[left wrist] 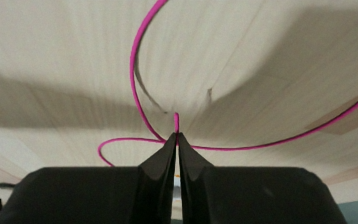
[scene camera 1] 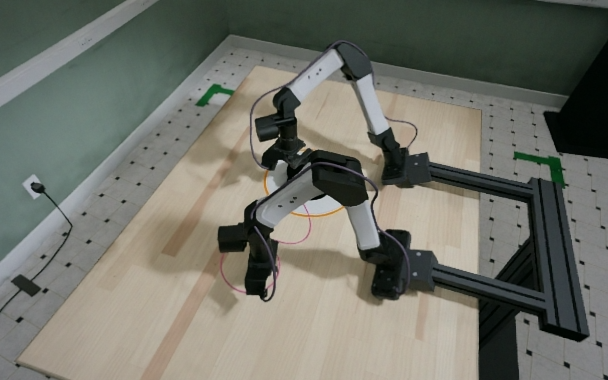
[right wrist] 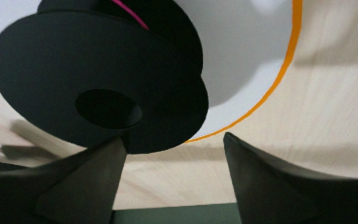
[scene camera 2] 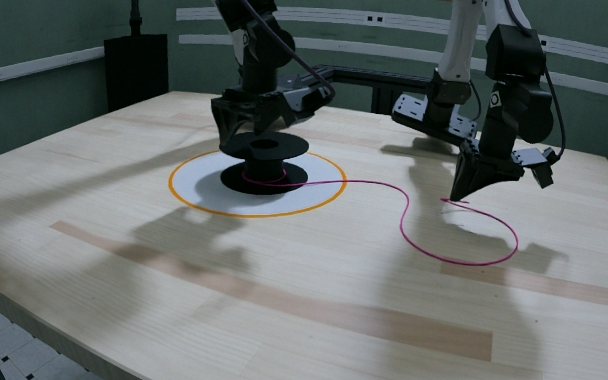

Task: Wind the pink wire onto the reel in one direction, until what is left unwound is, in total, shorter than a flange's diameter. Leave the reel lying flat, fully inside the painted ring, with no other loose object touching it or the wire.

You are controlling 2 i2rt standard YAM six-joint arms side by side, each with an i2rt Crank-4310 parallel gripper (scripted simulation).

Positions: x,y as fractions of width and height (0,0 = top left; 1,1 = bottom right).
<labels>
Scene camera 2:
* my left gripper: 0.74,0.53
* my right gripper: 0.40,0.37
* black reel: 0.43,0.43
</labels>
